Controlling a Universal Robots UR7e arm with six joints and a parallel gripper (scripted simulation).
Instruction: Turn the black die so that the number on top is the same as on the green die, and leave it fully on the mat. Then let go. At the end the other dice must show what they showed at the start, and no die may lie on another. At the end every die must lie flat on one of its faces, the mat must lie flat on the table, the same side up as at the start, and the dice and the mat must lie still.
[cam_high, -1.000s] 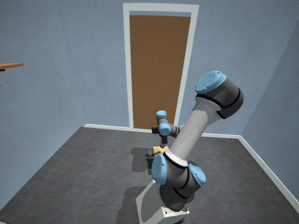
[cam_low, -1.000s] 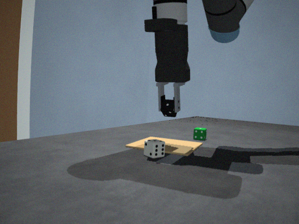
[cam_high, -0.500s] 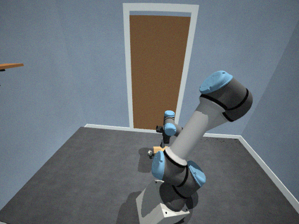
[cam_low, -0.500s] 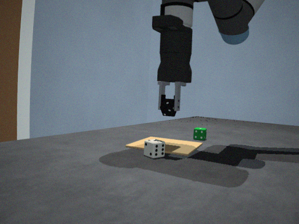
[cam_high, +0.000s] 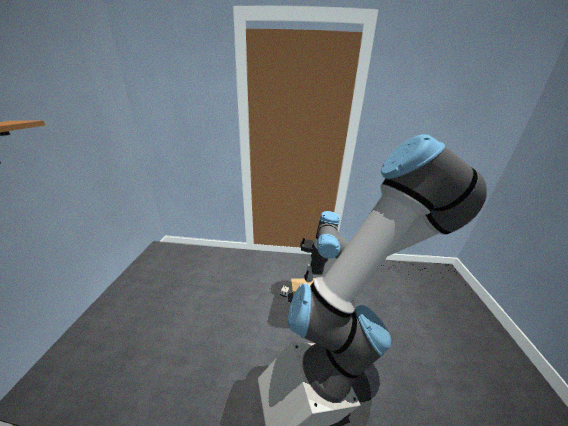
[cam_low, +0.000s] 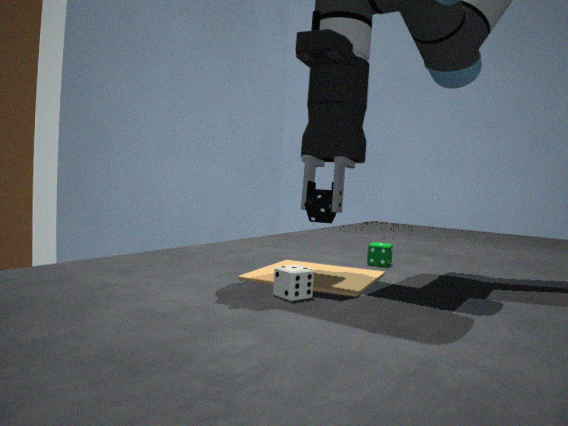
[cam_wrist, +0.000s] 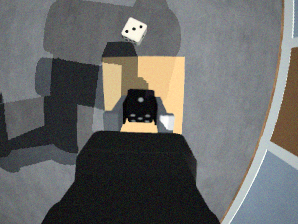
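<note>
Right now the black die is 10 mm below my hand. The rest, counted from my hand: white die (10 mm behind, 110 mm to the left, 80 mm below); then tan mat (100 mm below); then green die (40 mm behind, 140 mm to the right, 80 mm below).
</note>
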